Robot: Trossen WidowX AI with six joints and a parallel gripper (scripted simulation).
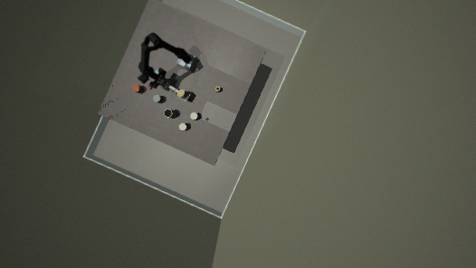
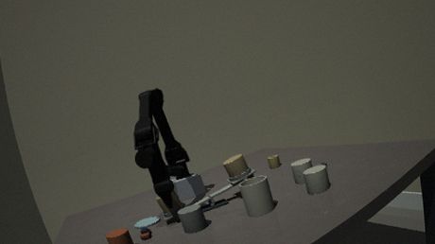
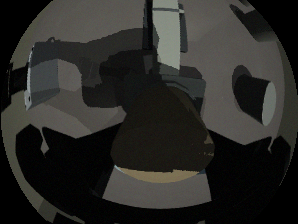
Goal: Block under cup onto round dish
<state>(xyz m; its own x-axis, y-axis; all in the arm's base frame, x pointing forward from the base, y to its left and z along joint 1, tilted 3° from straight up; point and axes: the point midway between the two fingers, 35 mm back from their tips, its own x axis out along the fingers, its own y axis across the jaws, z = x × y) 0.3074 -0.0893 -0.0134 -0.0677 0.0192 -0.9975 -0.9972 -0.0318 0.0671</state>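
The teal block lies 10 mm below my gripper tip. Round my gripper tip: grey cup: 180 mm ahead, 70 mm to the left, 10 mm below; red piece: 100 mm ahead, 110 mm to the right, 40 mm below; light blue round dish: 50 mm behind, 110 mm to the right, 50 mm below.
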